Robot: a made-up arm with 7 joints.
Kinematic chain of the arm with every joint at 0, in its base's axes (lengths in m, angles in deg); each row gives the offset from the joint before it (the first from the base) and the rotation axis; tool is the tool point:
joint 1: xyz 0 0 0 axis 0 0.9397 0.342
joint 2: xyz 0 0 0 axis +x
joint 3: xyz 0 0 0 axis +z
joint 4: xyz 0.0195 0 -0.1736 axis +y
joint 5: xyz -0.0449 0 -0.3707 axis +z
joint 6: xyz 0 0 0 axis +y
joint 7: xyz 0 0 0 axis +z
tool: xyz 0 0 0
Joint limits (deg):
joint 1: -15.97..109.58
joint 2: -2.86..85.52
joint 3: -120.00..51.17
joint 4: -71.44..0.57
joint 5: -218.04..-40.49
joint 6: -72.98..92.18
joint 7: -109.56..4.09
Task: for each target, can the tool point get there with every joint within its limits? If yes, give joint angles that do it. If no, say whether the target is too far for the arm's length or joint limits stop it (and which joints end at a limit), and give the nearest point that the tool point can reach.
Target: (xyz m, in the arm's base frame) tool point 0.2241 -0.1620 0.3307
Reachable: no: joint limits stop it (at a limit: joint 1, joint 2, joint 4) | nearest point 0.2527 0.3247 0.2637 | short by 0.492 m
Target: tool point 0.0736 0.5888 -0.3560
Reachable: no: too far | nearest point 0.0583 0.4664 -0.2820 | short by 0.144 m
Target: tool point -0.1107 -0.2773 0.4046
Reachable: no: joint limits stop it (at a limit: joint 1, joint 3, joint 4) | nearest point -0.3292 -0.2847 0.2224 | short by 0.285 m
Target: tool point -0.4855 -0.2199 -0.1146
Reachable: yes | joints 97.61 3.89 -47.10 -26.02 -130.71 11.66 -87.69
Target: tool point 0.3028 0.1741 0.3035
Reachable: no: joint limits stop it (at a limit: joint 1, joint 2, joint 4) | nearest point 0.2754 0.3209 0.2449 | short by 0.160 m
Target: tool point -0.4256 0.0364 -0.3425
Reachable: yes | joints 53.61 13.17 -47.34 -7.67 -195.12 -43.93 -25.14
